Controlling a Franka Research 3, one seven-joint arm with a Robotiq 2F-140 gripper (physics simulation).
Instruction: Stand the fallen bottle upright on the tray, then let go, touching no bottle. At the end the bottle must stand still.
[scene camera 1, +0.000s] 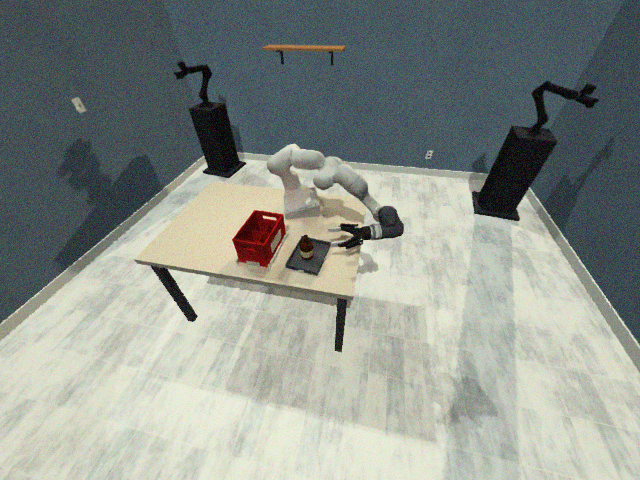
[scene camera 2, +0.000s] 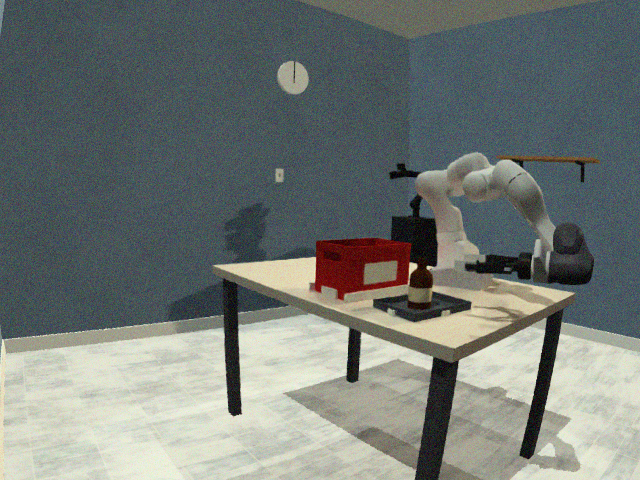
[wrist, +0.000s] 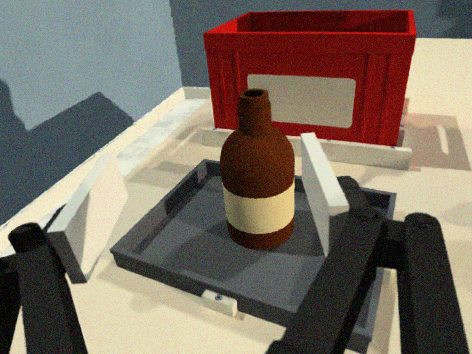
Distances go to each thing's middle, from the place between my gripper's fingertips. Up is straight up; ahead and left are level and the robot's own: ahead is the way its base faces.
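Scene:
The brown bottle (scene camera 2: 421, 280) is 80 mm below my hand, 130 mm to the right of it and 30 mm ahead. As for the pale strip (wrist: 382, 156), that's 150 mm below my hand, 300 mm to the right and 40 mm ahead of it.

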